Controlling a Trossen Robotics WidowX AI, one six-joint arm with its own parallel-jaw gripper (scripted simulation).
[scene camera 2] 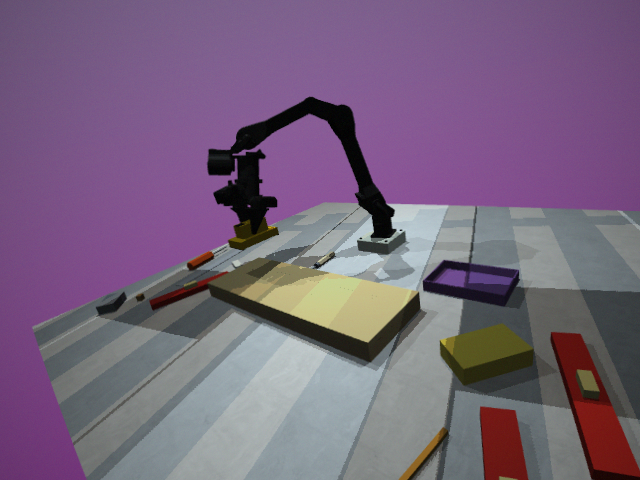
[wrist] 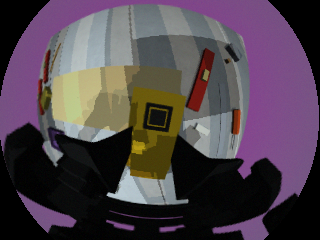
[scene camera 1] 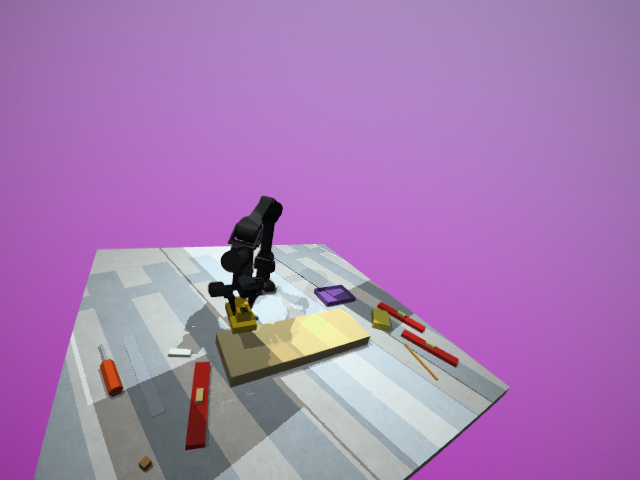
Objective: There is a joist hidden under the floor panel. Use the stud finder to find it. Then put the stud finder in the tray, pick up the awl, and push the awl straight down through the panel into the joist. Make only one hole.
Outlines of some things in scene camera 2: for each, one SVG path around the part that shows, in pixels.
My gripper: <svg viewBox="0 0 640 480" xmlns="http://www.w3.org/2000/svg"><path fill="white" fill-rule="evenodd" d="M238 175L238 179L235 179L236 184L229 180L227 186L214 191L213 194L217 204L233 206L231 209L237 214L240 223L250 219L251 233L256 234L267 210L271 207L277 207L277 199L274 196L259 195L259 183L262 183L259 175Z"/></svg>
A yellow block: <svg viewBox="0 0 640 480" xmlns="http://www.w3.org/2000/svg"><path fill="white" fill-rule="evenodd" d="M534 349L504 324L440 340L441 357L463 386L533 366Z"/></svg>
